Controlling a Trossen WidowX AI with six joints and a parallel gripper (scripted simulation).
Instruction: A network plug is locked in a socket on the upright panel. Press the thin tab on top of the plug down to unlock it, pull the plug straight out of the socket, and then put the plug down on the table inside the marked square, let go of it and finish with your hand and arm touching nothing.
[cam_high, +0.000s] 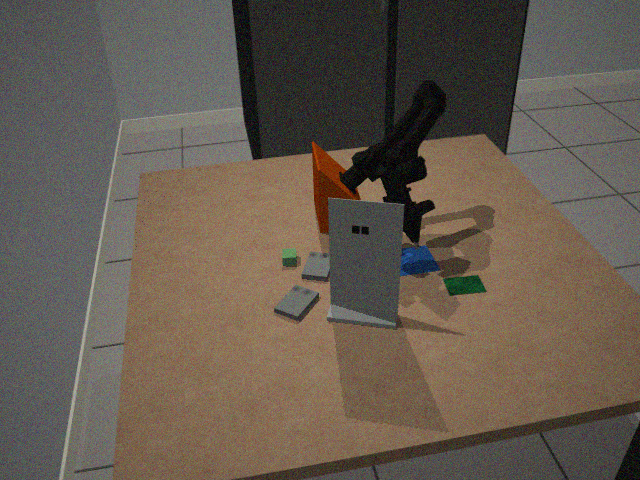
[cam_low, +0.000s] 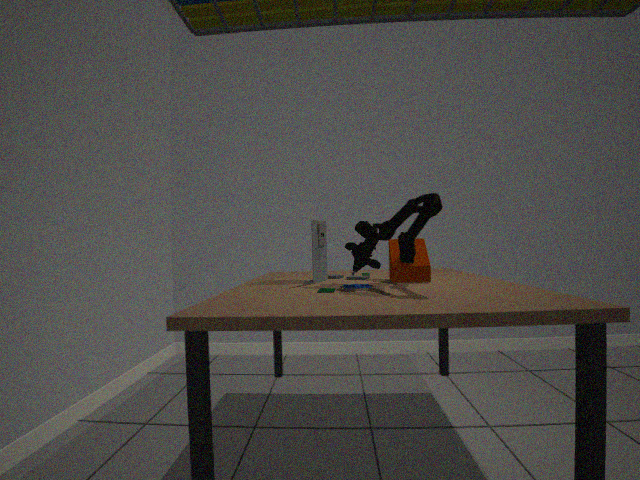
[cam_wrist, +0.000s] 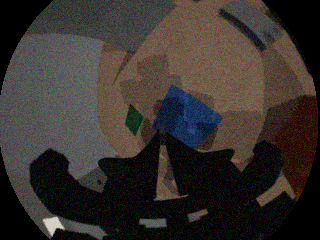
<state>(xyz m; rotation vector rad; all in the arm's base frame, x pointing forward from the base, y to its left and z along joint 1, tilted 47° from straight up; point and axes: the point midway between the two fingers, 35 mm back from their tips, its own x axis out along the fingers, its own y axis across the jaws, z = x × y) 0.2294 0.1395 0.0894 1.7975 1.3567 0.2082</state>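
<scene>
My gripper tip is now 70 mm above the blue square and 10 mm past it. From my gripper tip the other things lie so: small green cube: 350 mm to the right, 60 mm below, 30 mm behind; grey upright panel: 200 mm ahead, 160 mm to the right, 80 mm above; green square: 120 mm to the left, 110 mm ahead, 70 mm below.
</scene>
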